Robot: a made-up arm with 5 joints. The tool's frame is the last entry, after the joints.
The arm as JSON. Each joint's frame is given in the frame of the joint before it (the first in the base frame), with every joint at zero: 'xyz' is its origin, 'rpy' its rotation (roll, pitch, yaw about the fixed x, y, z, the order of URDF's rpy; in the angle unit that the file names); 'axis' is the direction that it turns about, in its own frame. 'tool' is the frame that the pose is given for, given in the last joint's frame.
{
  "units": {
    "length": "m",
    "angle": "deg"
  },
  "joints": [
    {
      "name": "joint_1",
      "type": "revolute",
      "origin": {
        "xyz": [
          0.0,
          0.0,
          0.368
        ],
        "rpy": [
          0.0,
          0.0,
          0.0
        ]
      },
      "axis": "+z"
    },
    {
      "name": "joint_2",
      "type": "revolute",
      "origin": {
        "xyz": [
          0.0,
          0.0,
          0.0
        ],
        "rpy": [
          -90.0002,
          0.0,
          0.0
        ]
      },
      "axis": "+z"
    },
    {
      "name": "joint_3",
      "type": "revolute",
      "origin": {
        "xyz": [
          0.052,
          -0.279,
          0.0
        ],
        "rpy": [
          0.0,
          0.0,
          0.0
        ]
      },
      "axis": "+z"
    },
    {
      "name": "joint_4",
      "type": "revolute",
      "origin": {
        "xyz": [
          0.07,
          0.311,
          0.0
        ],
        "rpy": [
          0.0,
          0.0,
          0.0
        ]
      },
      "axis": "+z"
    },
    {
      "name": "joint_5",
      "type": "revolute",
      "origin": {
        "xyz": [
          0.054,
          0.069,
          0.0
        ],
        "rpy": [
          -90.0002,
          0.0,
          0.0
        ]
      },
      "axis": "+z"
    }
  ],
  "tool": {
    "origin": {
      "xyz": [
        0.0,
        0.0,
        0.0
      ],
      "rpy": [
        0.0,
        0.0,
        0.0
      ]
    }
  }
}
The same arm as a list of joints. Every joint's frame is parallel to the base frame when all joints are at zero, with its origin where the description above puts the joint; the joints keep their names.
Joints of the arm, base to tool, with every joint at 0 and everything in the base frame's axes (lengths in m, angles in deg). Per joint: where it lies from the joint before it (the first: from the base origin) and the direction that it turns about. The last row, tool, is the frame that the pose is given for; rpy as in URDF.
joint_1: axis 0 0 1 xyz 0.0000 0.0000 0.3680
joint_2: axis 0 1 0 xyz 0.0000 0.0000 0.0000
joint_3: axis 0 1 0 xyz 0.0520 0.0000 0.2790
joint_4: axis 0 1 0 xyz 0.0700 0.0000 -0.3110
joint_5: axis 0 0 -1 xyz 0.0540 0.0000 -0.0690
tool: xyz 0.0000 0.0000 0.0000 rpy 180.00 0.00 0.00

